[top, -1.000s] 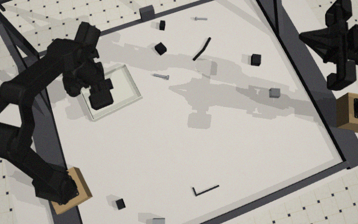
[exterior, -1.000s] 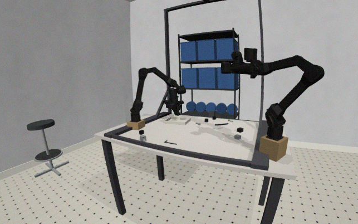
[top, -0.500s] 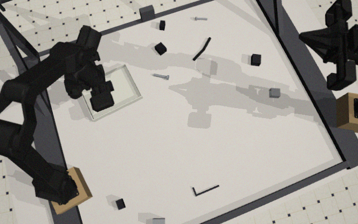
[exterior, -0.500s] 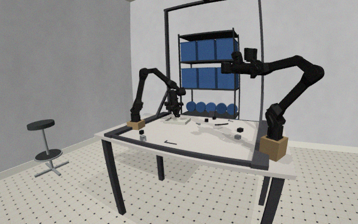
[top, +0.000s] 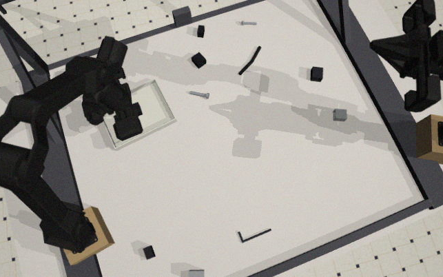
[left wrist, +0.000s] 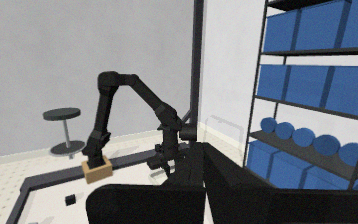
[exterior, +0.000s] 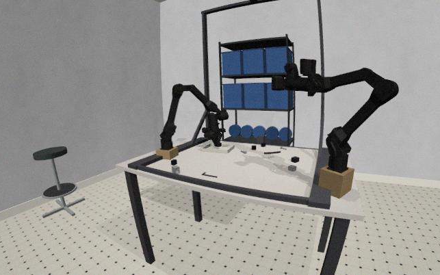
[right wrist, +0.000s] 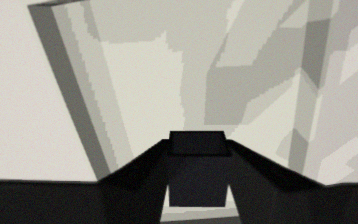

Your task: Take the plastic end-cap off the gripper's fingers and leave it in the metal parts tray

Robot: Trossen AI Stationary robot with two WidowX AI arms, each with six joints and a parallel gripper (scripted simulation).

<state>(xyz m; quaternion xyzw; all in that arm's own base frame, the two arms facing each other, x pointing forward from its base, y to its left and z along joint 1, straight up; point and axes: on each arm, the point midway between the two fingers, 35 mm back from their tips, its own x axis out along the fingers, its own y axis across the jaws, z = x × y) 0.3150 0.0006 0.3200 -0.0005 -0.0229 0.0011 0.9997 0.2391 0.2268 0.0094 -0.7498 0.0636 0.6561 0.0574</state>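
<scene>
Now: right hand 50 mm above the pale metal parts tray and 10 mm to the right of it.
</scene>
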